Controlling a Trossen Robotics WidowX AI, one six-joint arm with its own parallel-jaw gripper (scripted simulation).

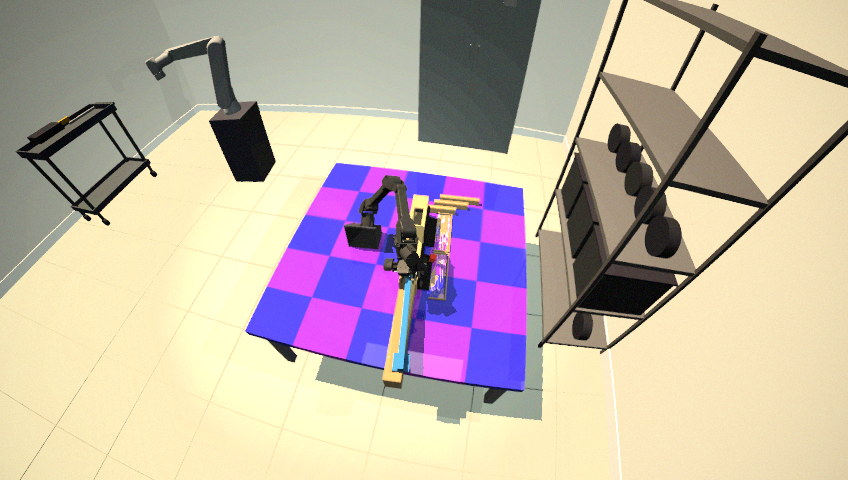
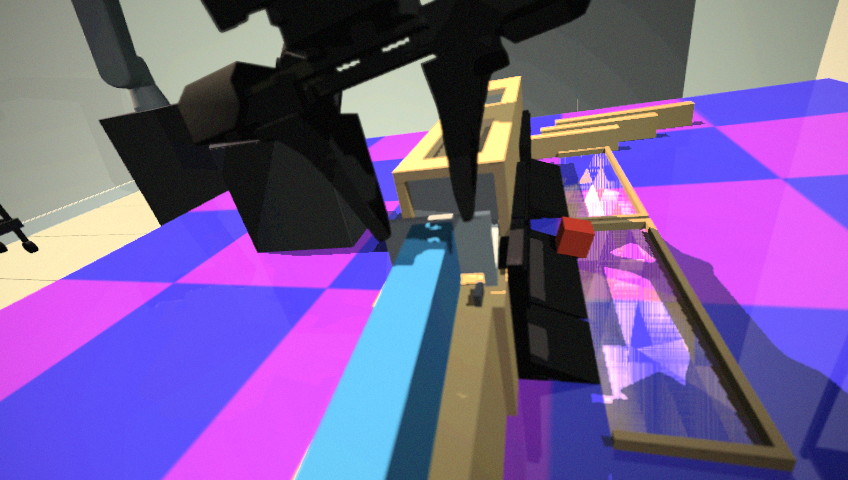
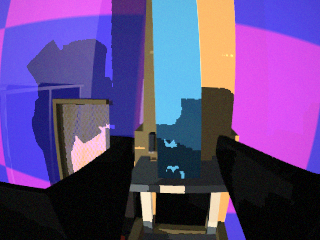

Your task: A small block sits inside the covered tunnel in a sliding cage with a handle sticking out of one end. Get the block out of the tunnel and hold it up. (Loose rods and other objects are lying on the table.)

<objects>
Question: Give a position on a small red block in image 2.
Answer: At 574,237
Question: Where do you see a blue handle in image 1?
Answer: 401,361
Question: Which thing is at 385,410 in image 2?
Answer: A blue handle.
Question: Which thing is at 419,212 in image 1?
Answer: A tan tunnel.
</objects>
